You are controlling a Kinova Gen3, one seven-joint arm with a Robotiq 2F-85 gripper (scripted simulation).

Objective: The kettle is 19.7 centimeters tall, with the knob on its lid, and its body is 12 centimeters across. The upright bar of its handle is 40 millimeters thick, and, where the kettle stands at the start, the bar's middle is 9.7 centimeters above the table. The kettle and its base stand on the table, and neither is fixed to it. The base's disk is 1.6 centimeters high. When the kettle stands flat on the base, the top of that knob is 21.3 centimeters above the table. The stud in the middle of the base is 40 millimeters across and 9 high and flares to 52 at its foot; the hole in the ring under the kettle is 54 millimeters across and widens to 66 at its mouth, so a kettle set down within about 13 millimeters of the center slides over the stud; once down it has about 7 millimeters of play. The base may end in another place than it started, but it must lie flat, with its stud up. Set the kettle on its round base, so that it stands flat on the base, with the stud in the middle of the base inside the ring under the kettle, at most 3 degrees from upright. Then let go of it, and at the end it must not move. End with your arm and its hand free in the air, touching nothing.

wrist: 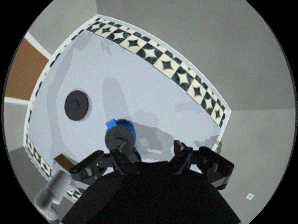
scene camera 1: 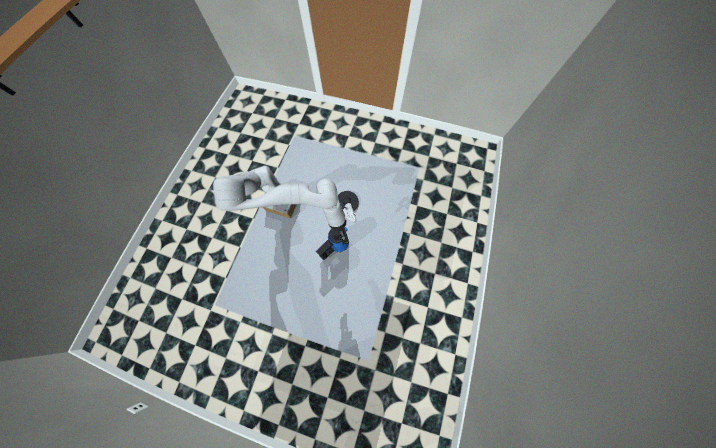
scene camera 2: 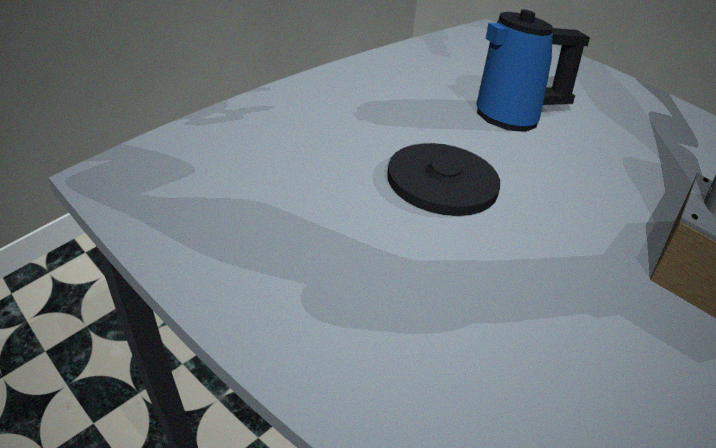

Observation:
The pictures show: my gripper, a blue kettle and a round black base.

